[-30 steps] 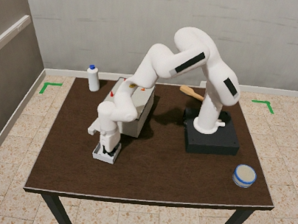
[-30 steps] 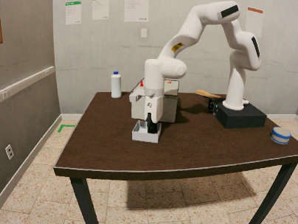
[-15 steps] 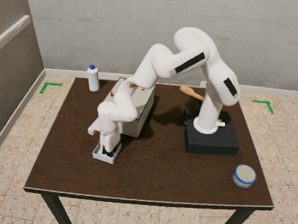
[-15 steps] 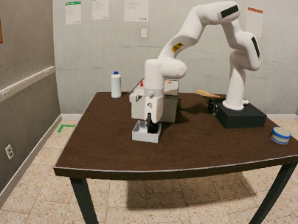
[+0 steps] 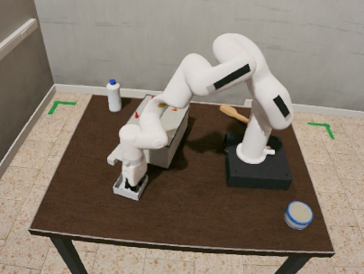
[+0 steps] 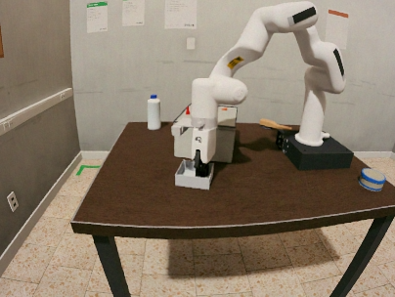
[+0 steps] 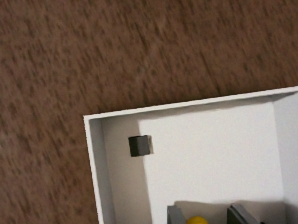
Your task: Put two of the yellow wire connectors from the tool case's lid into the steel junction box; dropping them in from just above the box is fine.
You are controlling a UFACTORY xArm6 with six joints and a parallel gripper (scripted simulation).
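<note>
Now: hand 60 mm past the red wire connector, 260 mm to the left of it and 120 mm below it. Also, from my hand: tool case 50 mm behind, 280 mm to the right, 70 mm above; orange wire connector 130 mm behind, 350 mm to the right, 110 mm above; blue-rimmed tape roll 630 mm behind, 90 mm to the left, 10 mm below.
</note>
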